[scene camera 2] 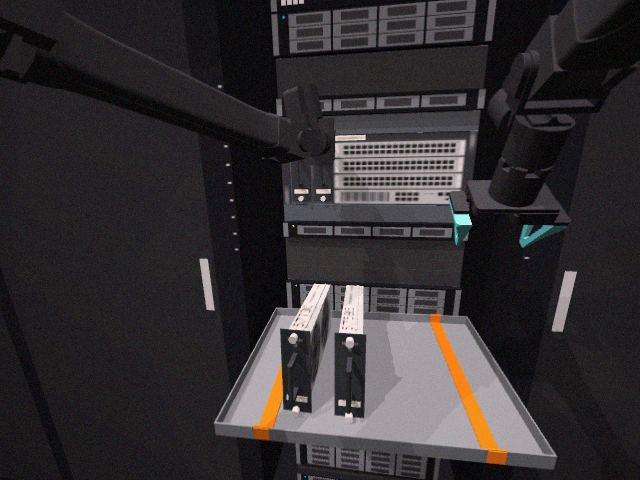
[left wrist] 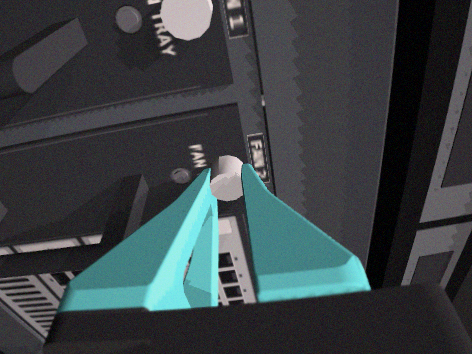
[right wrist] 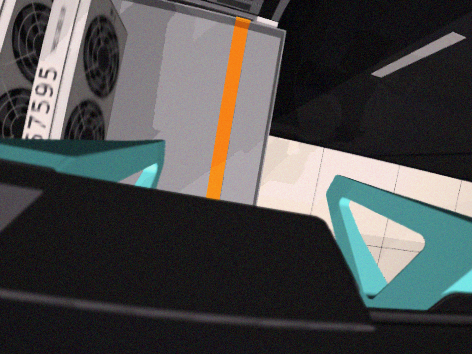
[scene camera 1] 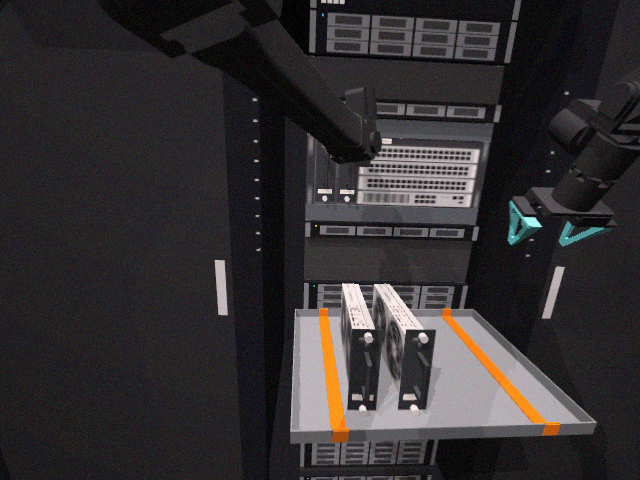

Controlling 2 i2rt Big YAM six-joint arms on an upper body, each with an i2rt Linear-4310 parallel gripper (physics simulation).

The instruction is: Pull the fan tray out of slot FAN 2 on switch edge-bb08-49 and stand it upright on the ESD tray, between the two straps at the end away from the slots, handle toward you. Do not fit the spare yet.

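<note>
The FAN 2 tray (scene camera 1: pixel 346 180) (scene camera 2: pixel 323 180) (left wrist: pixel 95 185) sits in its slot at the left of the switch (scene camera 1: pixel 421 175) (scene camera 2: pixel 400 173). My left gripper (left wrist: pixel 228 178) is shut on its white upper thumbscrew (left wrist: pixel 227 187), beside the FAN 2 label; in the scene views the wrist hides these fingers. My right gripper (scene camera 1: pixel 536 243) (scene camera 2: pixel 489 244) (right wrist: pixel 252 168) is open and empty, above the right side of the ESD tray (scene camera 1: pixel 460 397) (scene camera 2: pixel 413 413) (right wrist: pixel 190 95). Its straps are orange: left (scene camera 1: pixel 330 372) (scene camera 2: pixel 272 400), right (scene camera 1: pixel 491 366) (scene camera 2: pixel 460 377) (right wrist: pixel 227 110).
Two fan trays stand upright between the straps, handles toward the scene cameras: left one (scene camera 1: pixel 361 369) (scene camera 2: pixel 296 372), right one (scene camera 1: pixel 416 369) (scene camera 2: pixel 349 379) (right wrist: pixel 102 55). The FAN 1 tray (scene camera 1: pixel 324 180) (scene camera 2: pixel 300 180) (left wrist: pixel 100 80) is beside FAN 2. Dark cabinet panels flank the rack.
</note>
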